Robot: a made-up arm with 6 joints.
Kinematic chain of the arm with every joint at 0, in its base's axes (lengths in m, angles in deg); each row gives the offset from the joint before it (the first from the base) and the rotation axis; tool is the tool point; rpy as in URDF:
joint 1: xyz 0 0 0.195 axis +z
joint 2: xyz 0 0 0 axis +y
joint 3: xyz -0.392 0 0.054 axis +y
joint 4: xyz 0.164 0 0.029 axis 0.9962 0 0.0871
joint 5: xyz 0 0 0 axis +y
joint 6: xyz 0.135 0 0.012 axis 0.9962 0 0.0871
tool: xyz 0 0 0 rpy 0 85 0
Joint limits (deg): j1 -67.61..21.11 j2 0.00..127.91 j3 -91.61..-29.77 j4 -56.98..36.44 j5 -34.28..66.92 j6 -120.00..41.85
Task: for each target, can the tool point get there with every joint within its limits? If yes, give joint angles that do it. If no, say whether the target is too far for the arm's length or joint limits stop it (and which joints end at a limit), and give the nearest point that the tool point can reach.
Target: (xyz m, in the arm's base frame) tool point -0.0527 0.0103 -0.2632
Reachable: no: joint limits stop it (at a limit: joint 1, joint 2, joint 3) | nearest point 0.0763 -0.2095 0.1867 | short by 0.517 m
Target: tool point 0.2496 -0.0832 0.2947
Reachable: yes | joints -15.17 104.30 -41.40 -13.99 27.34 -41.30
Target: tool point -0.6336 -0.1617 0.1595
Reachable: no: joint limits stop it (at a limit: joint 2, joint 3, joint 5) | nearest point -0.4985 -0.1272 0.5145 | short by 0.381 m
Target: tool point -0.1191 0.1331 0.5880
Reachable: yes | joints -48.88 15.17 -56.99 9.31 -5.54 -0.71
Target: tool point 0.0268 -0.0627 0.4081
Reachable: yes | joints -40.22 58.86 -38.57 -16.62 52.04 18.56
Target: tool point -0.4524 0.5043 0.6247
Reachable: no: too far | nearest point -0.3415 0.3807 0.5194 | short by 0.197 m
